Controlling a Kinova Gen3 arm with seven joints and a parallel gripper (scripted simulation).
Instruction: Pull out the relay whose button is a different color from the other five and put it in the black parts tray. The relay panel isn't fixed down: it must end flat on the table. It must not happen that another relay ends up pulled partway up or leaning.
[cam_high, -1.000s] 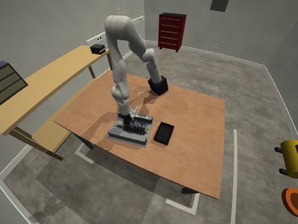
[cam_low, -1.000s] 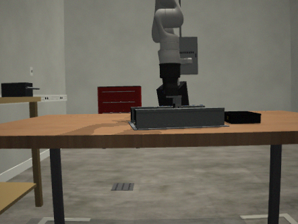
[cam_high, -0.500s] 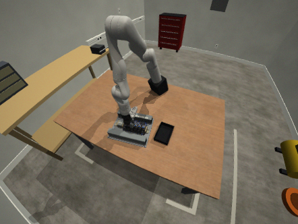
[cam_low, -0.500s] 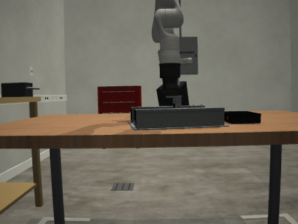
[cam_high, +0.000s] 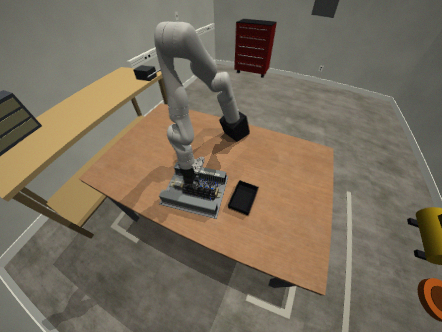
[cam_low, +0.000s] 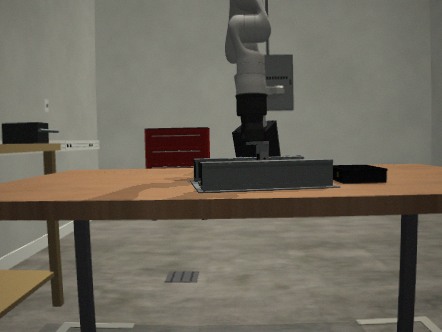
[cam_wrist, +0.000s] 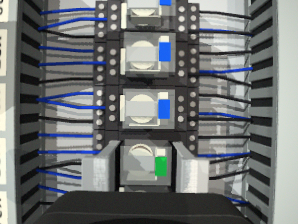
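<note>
The grey relay panel lies 10 mm to the right of my hand and 30 mm below it. From my hand the other things lie so: black parts tray: 30 mm behind, 250 mm to the left, 40 mm below.
</note>
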